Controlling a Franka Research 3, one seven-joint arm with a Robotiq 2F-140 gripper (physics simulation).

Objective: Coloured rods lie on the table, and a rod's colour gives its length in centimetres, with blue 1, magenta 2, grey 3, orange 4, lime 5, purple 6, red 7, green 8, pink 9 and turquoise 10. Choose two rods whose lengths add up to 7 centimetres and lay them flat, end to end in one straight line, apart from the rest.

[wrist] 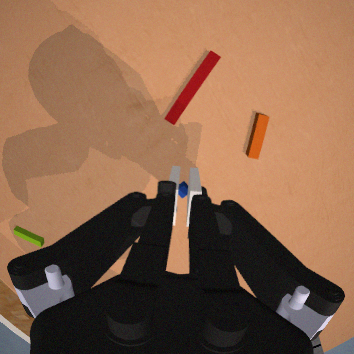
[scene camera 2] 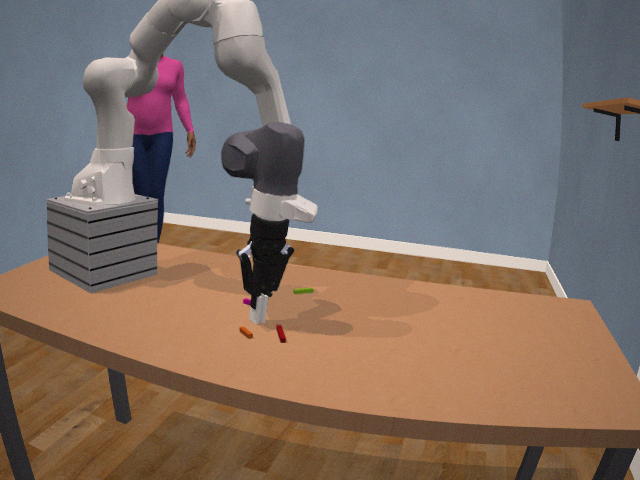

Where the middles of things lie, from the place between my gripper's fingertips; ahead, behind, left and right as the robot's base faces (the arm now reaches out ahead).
My gripper is now 70 mm short of the red rod [wrist: 211,58] and 60 mm to the left of it.
